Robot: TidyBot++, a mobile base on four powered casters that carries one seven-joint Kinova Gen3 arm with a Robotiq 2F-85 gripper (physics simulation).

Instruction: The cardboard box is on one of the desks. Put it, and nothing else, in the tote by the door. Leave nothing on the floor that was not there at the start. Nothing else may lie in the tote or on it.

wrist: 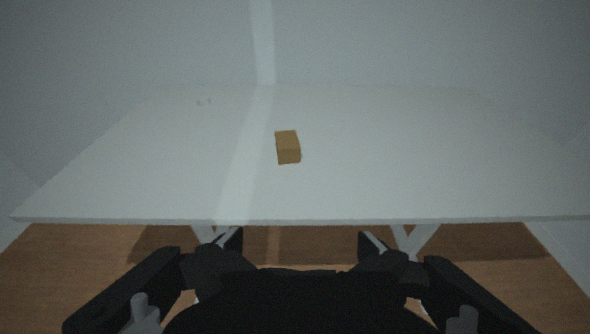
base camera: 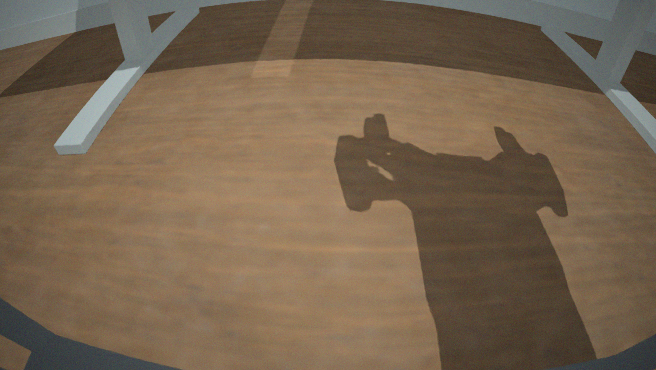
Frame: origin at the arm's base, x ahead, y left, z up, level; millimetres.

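Seen in the pictures: gripper, fingertip midpoint: (wrist: 300, 242).
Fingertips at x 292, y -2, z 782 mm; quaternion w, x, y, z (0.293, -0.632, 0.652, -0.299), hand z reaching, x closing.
Note:
Offsets run from my fingertips to a thing's middle. Level surfaces: height alone.
The cardboard box @[dx +399, dy +26, dz -203 mm] (wrist: 288, 147), small and brown, sits on the white desk @[dz -228 mm] (wrist: 400, 185) near the middle of its top in the wrist view. My gripper (wrist: 300, 242) is open, with its two fingers wide apart and no object between them. The fingertips show below the desk's front edge in the wrist view, with the box beyond them. The tote and the door do not show in either view.
A small pale object @[dx +726, dy +374, dz -216 mm] (wrist: 204, 102) lies on the desk's far left part, too faint to identify. The desk's white feet (base camera: 97, 112) (base camera: 634, 112) stand on the wooden floor left and right. A wall (wrist: 375, 40) rises behind the desk. The arm's shadow falls on the floor.

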